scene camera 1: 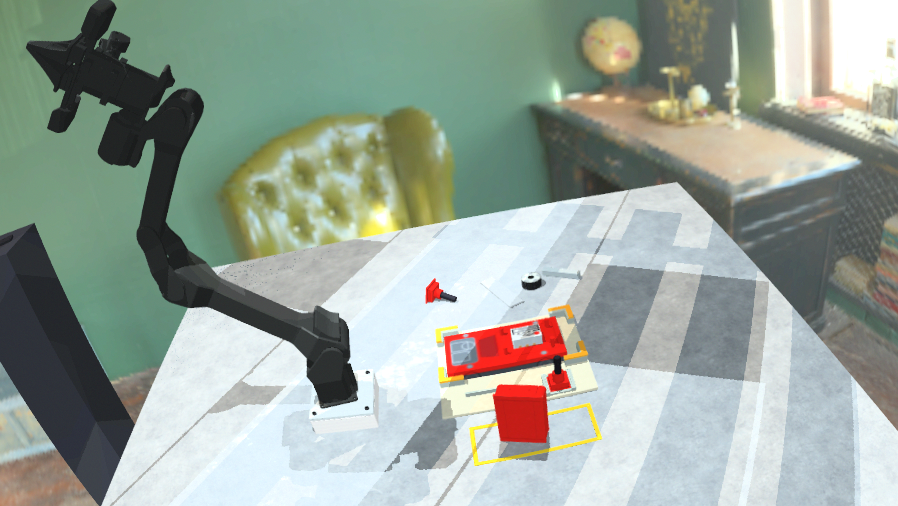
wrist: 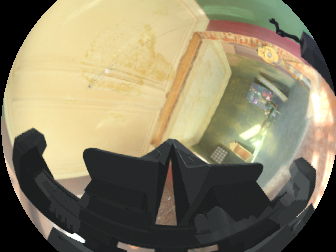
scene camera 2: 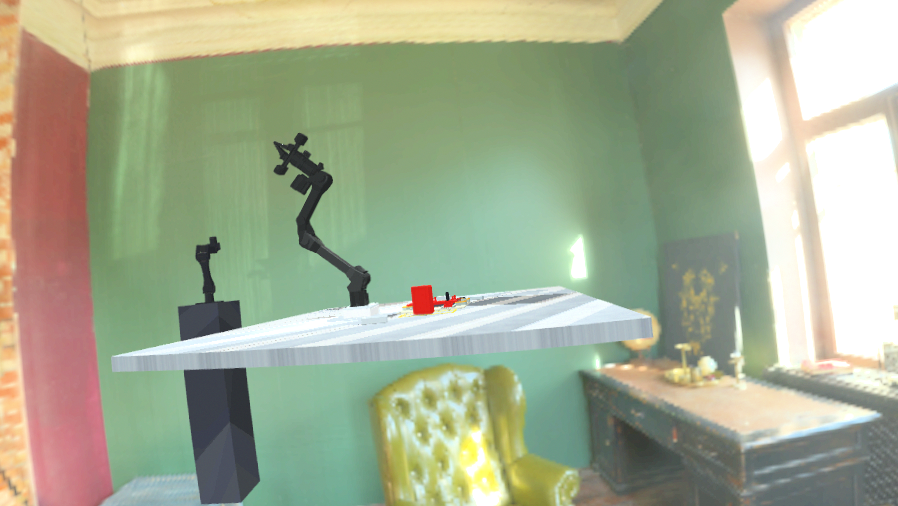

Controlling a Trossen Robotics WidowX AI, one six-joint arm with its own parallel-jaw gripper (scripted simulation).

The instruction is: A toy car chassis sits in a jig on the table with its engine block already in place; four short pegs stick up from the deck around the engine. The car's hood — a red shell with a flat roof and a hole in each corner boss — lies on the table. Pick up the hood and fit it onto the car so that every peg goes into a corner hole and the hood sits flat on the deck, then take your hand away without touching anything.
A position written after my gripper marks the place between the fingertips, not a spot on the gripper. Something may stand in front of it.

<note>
My gripper (scene camera 1: 27,44) is shut, holding nothing. I also see a red hood (scene camera 1: 521,410).
My gripper is seen too in the wrist view (wrist: 171,142) and in scene camera 2 (scene camera 2: 273,141). The wrist view misses the red hood: it is out of frame.
</note>
